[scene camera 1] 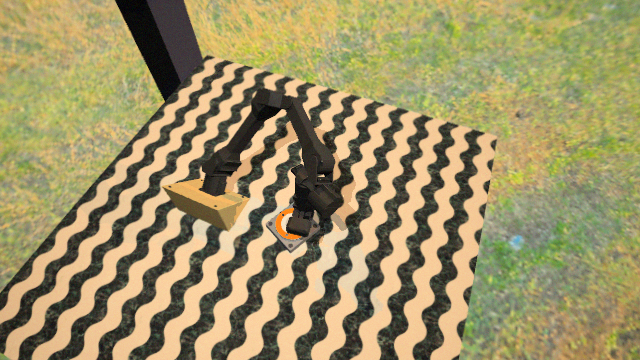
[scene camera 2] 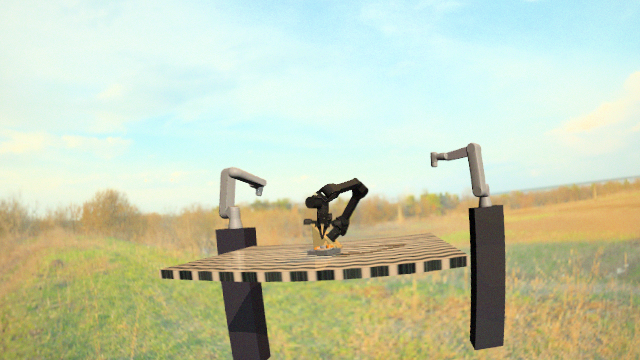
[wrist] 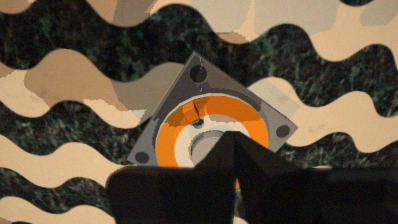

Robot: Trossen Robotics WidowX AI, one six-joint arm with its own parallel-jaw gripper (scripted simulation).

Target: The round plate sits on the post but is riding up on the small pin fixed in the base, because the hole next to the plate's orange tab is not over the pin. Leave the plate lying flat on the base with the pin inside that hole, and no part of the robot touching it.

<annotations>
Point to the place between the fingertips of my gripper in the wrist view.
At 231,137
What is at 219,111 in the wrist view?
A round orange plate.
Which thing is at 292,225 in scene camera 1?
My gripper.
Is my gripper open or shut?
Shut.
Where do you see a square grey base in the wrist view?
198,76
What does my gripper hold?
Nothing.
</annotations>
